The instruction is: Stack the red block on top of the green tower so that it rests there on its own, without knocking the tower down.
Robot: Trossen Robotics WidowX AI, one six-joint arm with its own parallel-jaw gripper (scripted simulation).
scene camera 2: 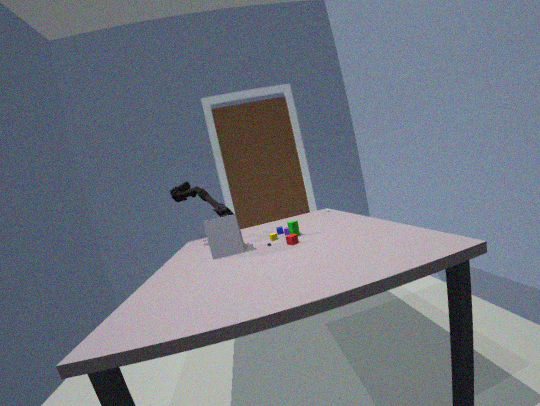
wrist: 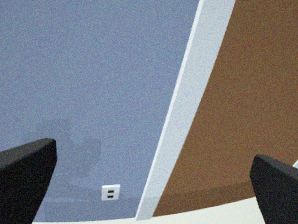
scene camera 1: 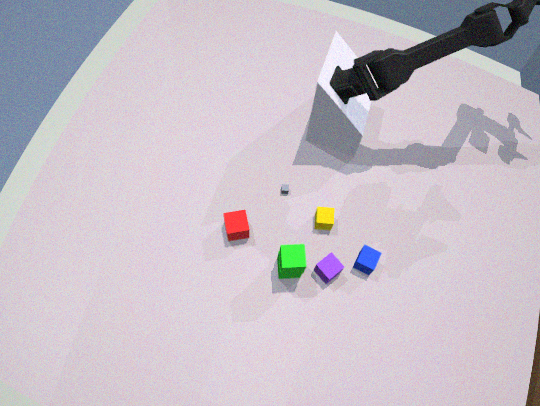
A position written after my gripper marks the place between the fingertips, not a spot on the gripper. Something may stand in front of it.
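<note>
Wrist view: my gripper (wrist: 157, 160), open and holding nothing; a green block is out of frame in this wrist view. Scene camera 1: the block (scene camera 1: 292, 257) is visible.
</note>
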